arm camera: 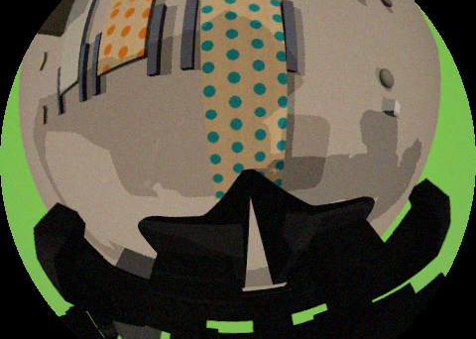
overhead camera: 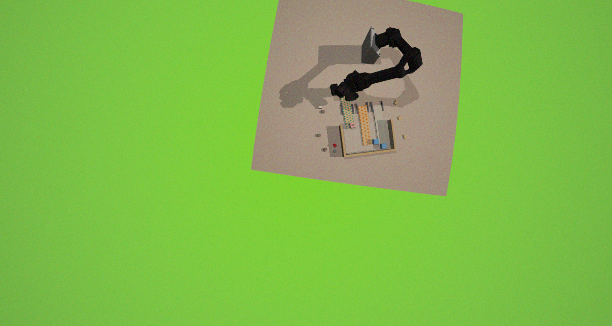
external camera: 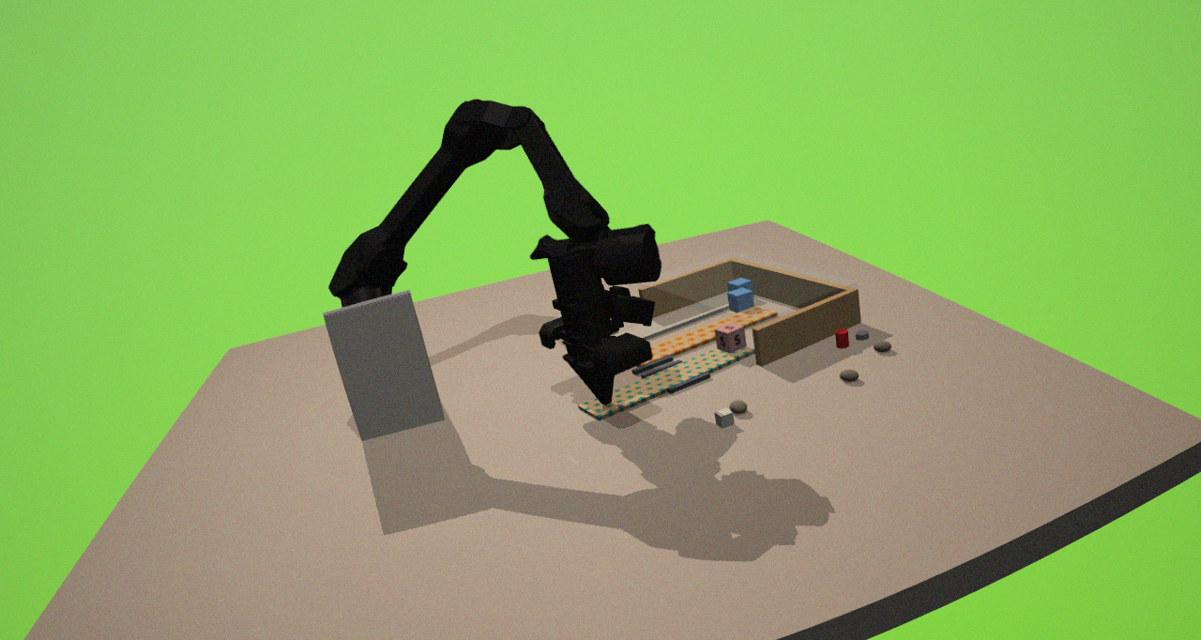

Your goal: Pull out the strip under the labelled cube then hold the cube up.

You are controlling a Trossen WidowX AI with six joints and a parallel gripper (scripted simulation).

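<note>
Right now the labelled cube is 200 mm ahead of my gripper tip, 60 mm to the left of it and 20 mm above it. The rest, counted from my gripper tip: red cylinder (330 mm ahead, 50 mm to the right, 10 mm above).
</note>
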